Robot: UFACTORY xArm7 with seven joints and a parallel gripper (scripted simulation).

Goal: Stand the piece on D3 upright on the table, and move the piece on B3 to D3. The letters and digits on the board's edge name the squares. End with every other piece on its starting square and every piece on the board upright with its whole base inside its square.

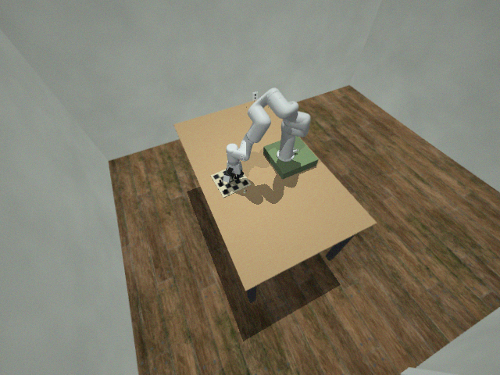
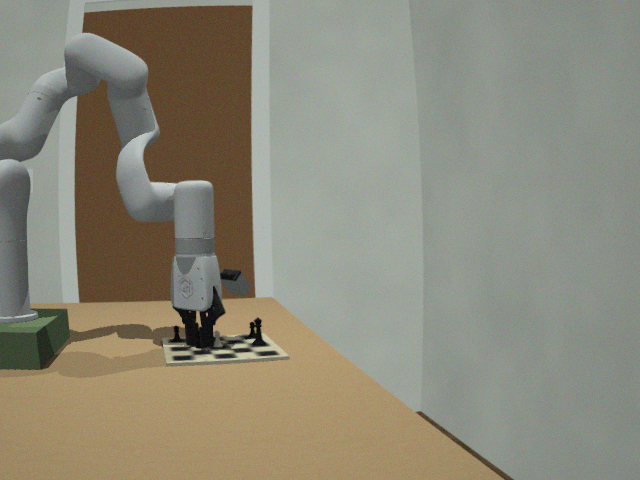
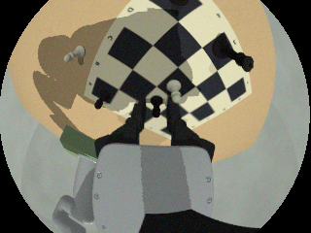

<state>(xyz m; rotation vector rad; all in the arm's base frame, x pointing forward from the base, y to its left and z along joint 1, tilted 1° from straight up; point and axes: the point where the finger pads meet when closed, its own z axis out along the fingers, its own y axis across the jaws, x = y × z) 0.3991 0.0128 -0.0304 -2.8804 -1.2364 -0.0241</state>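
Right now the small chessboard is 4 cm ahead of my hand and 3 cm below it. Also, from my hand: tall black piece: 11 cm ahead, 1 cm to the left.
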